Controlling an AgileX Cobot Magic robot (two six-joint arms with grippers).
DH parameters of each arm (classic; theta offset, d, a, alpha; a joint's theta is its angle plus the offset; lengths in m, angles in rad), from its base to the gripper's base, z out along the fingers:
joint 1: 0 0.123 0 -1.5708
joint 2: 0.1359 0 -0.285 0
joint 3: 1.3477 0 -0.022 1.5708
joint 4: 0 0.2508 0 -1.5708
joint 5: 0 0 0.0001 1.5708
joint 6: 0 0.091 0 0
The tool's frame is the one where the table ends.
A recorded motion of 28 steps. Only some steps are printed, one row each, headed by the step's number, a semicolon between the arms.
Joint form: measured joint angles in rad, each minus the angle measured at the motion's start. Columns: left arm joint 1, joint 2, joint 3, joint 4, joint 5, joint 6; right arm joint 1, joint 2, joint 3, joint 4, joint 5, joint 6.
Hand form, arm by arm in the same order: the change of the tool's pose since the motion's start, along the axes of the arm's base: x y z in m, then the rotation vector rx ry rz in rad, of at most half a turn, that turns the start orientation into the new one. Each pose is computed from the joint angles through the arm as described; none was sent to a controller.
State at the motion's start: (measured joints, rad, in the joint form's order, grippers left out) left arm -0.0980 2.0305 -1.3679 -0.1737 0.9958 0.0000; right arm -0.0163 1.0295 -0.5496 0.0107 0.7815 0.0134
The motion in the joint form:
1: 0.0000 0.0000 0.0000 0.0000 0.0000 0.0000; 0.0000 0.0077 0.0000 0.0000 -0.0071 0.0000
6: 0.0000 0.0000 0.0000 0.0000 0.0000 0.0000; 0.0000 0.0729 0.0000 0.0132 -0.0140 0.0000
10: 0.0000 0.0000 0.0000 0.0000 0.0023 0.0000; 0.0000 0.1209 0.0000 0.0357 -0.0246 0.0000
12: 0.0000 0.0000 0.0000 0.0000 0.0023 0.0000; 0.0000 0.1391 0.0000 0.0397 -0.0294 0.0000
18: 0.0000 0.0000 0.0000 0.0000 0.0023 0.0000; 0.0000 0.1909 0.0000 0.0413 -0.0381 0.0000
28: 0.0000 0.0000 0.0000 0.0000 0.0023 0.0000; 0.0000 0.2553 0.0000 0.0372 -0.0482 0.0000
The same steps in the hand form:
1: 0.0000 0.0000 0.0000 0.0000 0.0000 0.0000; 0.0014 0.0000 -0.0010 0.0000 0.0006 -0.0001
6: 0.0000 0.0000 0.0000 0.0000 0.0000 0.0000; 0.0082 0.0007 -0.0117 0.0129 0.0587 -0.0057
10: -0.0002 0.0000 0.0000 0.0000 0.0023 -0.0003; 0.0134 0.0020 -0.0197 0.0334 0.0958 -0.0163
12: -0.0002 0.0000 0.0000 0.0000 0.0023 -0.0003; 0.0153 0.0022 -0.0228 0.0369 0.1091 -0.0185
18: -0.0002 0.0000 0.0000 0.0000 0.0023 -0.0003; 0.0199 0.0022 -0.0319 0.0384 0.1522 -0.0204
28: -0.0002 0.0000 0.0000 0.0000 0.0023 -0.0003; 0.0250 0.0018 -0.0437 0.0350 0.2065 -0.0198

